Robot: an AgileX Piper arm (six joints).
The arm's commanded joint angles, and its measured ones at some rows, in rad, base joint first. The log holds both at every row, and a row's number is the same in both.
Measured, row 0:
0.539, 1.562, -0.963, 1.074, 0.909, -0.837
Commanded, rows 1 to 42:
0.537, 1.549, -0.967, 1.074, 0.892, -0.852
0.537, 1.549, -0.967, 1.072, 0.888, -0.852
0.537, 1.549, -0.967, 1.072, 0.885, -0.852
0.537, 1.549, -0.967, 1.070, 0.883, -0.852
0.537, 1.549, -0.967, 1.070, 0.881, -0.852
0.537, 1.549, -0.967, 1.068, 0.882, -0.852
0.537, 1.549, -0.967, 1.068, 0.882, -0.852
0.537, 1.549, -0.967, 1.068, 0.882, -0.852
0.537, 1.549, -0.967, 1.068, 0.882, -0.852
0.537, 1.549, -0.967, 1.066, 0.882, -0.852
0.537, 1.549, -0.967, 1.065, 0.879, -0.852
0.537, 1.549, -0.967, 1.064, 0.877, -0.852
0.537, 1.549, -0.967, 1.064, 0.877, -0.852
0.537, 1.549, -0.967, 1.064, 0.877, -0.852
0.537, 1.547, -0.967, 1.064, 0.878, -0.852
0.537, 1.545, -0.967, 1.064, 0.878, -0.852
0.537, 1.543, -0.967, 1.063, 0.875, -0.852
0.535, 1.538, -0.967, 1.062, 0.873, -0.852
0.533, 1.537, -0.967, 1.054, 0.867, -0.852
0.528, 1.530, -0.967, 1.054, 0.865, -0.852
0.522, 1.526, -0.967, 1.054, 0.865, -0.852
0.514, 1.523, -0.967, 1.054, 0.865, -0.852
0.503, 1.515, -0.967, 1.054, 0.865, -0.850
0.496, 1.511, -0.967, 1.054, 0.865, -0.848
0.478, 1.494, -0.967, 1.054, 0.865, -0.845
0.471, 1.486, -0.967, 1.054, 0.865, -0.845
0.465, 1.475, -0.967, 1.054, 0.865, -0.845
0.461, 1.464, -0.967, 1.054, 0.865, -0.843
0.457, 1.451, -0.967, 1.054, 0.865, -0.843
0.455, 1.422, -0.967, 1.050, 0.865, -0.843
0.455, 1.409, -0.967, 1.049, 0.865, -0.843
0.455, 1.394, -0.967, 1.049, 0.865, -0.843
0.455, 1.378, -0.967, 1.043, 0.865, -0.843
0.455, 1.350, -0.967, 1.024, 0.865, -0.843
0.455, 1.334, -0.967, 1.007, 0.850, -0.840
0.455, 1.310, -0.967, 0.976, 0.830, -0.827
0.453, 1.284, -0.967, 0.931, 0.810, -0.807
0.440, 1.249, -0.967, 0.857, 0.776, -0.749
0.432, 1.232, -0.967, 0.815, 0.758, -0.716
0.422, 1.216, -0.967, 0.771, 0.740, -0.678
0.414, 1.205, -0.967, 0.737, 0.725, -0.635
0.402, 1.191, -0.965, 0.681, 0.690, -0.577
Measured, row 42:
0.442, 1.247, -0.963, 0.842, 0.776, -0.732
